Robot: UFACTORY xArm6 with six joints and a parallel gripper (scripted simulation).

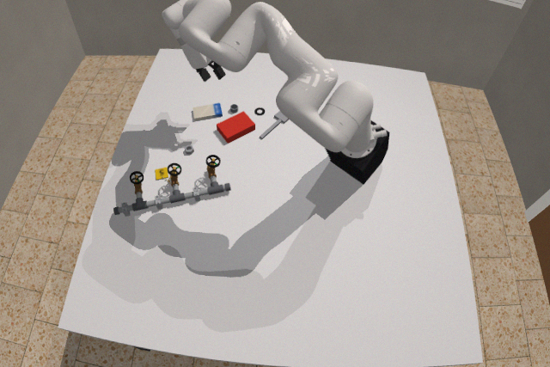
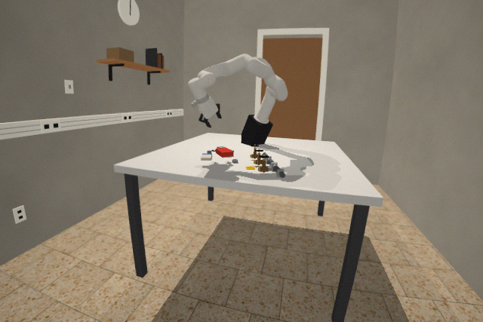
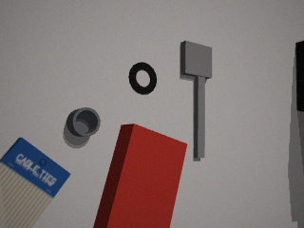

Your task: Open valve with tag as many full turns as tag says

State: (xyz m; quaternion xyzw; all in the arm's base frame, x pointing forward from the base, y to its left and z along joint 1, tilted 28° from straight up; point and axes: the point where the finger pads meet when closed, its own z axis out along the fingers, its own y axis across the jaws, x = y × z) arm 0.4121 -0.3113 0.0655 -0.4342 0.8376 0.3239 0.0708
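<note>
Now: the yellow tag 19 cm ahead of my hand, 25 cm to the left of it and 22 cm below it. Round my hand: red box (7 cm behind, 5 cm to the left, 21 cm below); grey nut (10 cm ahead, 15 cm to the left, 22 cm below); blue block (4 cm ahead, 4 cm to the right, 22 cm below).
</note>
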